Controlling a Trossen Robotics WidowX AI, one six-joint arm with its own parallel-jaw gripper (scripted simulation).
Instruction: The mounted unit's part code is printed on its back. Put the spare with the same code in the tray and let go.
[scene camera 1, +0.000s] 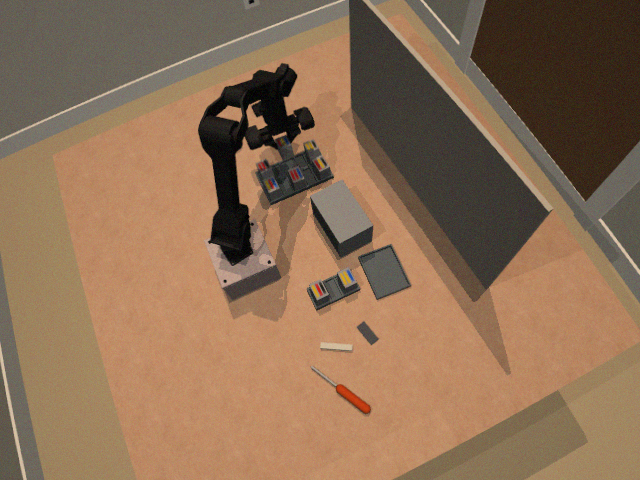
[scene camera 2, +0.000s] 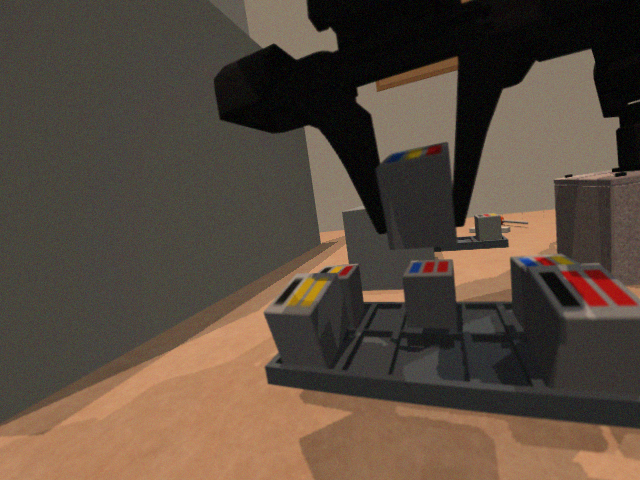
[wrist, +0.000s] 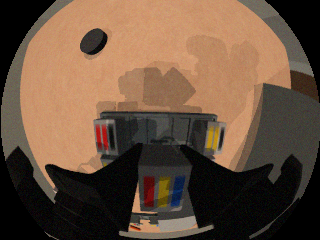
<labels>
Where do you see my gripper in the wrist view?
161, 148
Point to my gripper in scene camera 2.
At 419, 229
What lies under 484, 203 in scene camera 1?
A grey wall panel.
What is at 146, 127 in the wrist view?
A spares rack.
</labels>
